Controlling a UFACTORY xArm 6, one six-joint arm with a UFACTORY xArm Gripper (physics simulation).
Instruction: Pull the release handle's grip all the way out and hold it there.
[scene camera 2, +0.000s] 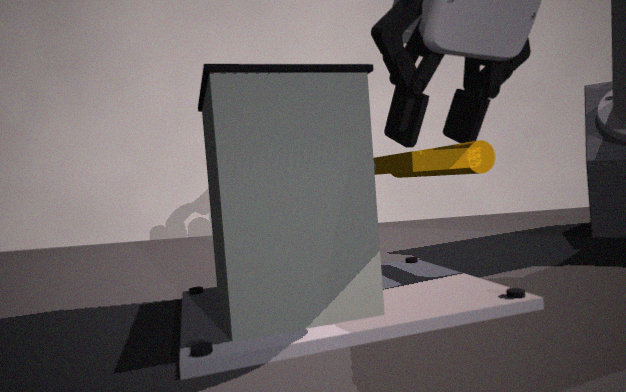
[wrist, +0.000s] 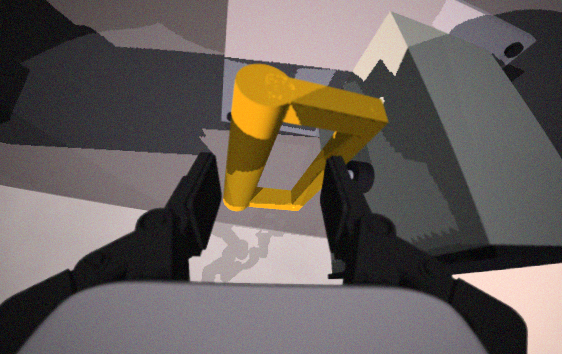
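The release handle is a yellow loop with a thick round grip on its outer side, away from the grey-green housing. The loop's inner side is near the housing wall, by a dark round collar. My gripper is partly open and empty, pointing down and tilted. In the scene view its fingertips are just above the handle. In the wrist view the grip appears between the fingers, nearer the left one, and the loop's inner side is near the right one. I see no contact.
The housing has a black lid and stands on a pale base plate with dark bolts. The housing rises close beside the fingers, higher than the handle. A dark grey block stands at the right of the scene view.
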